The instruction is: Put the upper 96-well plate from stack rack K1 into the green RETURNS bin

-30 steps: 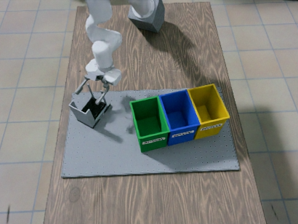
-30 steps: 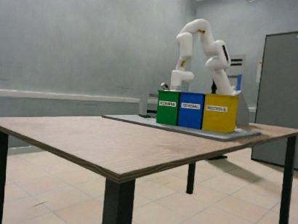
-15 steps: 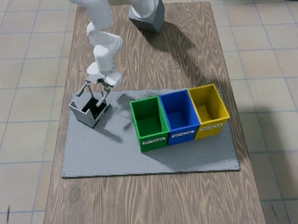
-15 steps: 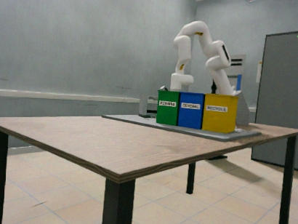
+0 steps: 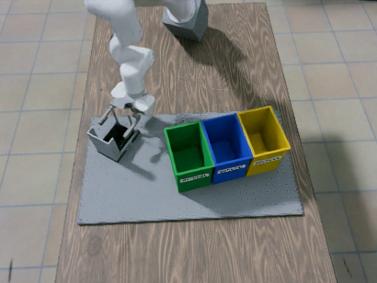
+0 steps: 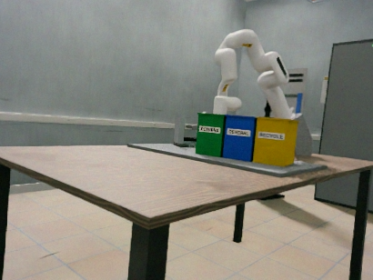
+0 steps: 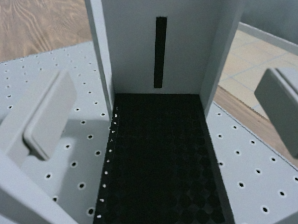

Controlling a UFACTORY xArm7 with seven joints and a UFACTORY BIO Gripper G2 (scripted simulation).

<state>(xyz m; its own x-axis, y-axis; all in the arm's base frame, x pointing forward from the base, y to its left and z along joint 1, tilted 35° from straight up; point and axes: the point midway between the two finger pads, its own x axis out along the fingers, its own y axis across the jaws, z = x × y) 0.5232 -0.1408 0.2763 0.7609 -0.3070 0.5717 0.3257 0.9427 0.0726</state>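
The black 96-well plate is 70 mm below my hand, 20 mm ahead of it and 10 mm to the right of it. Also, from my hand: green returns bin 290 mm to the left, 90 mm ahead, 20 mm below; yellow bin 530 mm to the left, 20 mm below; blue bin 410 mm to the left, 50 mm ahead, 20 mm below.
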